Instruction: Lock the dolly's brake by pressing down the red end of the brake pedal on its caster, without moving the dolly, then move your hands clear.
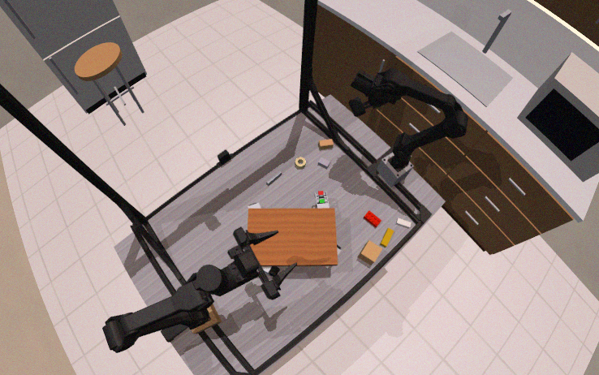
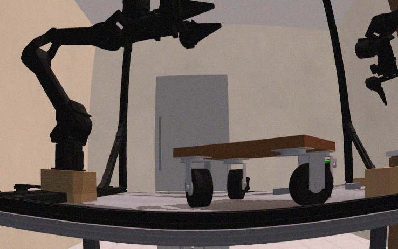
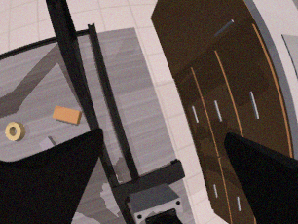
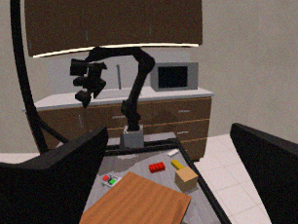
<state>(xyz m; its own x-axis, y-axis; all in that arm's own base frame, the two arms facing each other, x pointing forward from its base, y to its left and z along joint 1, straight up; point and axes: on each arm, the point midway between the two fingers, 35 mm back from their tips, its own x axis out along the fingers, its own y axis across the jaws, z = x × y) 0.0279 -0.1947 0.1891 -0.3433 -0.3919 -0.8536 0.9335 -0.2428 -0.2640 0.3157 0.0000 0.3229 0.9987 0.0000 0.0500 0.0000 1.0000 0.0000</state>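
Now: the brake pedal 32 cm to the right of my left hand, 22 cm below it and 11 cm ahead of it. From my left hand the other things lie so: red brick 29 cm ahead, 28 cm below, 19 cm to the right; then small tan block 28 cm below, 12 cm to the right, 8 cm behind; then small grey bar 39 cm to the right, 29 cm below, 9 cm behind.
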